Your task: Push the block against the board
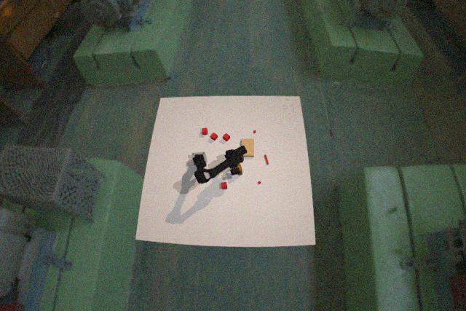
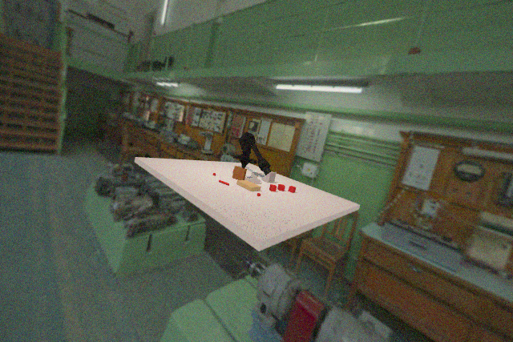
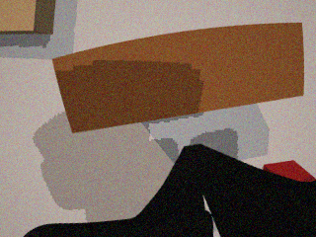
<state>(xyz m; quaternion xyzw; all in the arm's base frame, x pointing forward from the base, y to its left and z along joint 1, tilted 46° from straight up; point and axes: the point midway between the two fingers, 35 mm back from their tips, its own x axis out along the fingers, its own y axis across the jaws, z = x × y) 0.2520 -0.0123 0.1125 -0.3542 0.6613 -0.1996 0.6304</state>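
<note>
The brown square block is 4 cm ahead of my gripper tip, 1 cm to the left of it and 3 cm below it. From my gripper tip the other things lie so: tan board 12 cm ahead, 18 cm to the left, 6 cm below; thin red stick 26 cm ahead, 8 cm to the left, 7 cm below.
</note>
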